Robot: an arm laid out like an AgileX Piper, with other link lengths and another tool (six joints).
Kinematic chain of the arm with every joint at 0, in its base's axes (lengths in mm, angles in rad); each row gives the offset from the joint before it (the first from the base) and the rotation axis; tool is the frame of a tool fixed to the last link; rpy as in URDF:
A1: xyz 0 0 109.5 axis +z
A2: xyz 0 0 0 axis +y
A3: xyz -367.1 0 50.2 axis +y
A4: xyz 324.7 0 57.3 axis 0.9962 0 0.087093
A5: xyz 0 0 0 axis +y
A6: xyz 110.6 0 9.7 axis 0.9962 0 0.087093
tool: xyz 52.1 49 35.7 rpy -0.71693 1.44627 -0.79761
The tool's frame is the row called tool.
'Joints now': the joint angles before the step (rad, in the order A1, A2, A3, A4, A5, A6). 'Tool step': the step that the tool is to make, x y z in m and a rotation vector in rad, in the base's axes. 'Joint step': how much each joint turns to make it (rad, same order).
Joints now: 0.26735 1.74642 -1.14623 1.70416 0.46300 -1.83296
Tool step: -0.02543 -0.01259 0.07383 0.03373 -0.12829 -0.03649
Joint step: -0.00188 -0.14353 -0.00001 -0.00005 -0.03296 0.01519
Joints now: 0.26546 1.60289 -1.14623 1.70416 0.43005 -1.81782
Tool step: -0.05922 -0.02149 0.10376 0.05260 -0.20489 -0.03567
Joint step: -0.00133 -0.21497 -0.00380 -0.00003 -0.03453 0.00665
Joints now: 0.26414 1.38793 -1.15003 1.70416 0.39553 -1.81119
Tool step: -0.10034 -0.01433 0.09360 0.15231 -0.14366 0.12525
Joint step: -0.00002 -0.21125 -0.00184 -0.00002 0.12426 0.11560
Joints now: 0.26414 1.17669 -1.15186 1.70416 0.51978 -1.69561
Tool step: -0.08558 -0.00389 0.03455 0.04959 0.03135 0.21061
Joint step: 0.00001 -0.13259 -0.00573 -0.15257 0.19419 0.28767
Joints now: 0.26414 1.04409 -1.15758 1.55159 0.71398 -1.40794
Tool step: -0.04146 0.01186 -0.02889 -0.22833 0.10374 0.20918
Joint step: -0.00003 -0.01487 -0.03346 -0.28821 0.27883 0.21799
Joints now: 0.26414 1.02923 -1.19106 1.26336 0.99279 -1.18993
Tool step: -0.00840 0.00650 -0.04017 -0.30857 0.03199 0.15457
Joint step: 0.02838 0.06640 -0.08173 -0.26495 0.23189 0.03898
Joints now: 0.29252 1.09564 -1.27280 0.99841 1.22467 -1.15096
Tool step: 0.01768 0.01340 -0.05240 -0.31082 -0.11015 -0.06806
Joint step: 0.16682 0.02852 -0.01156 -0.41966 -0.10389 0.10417
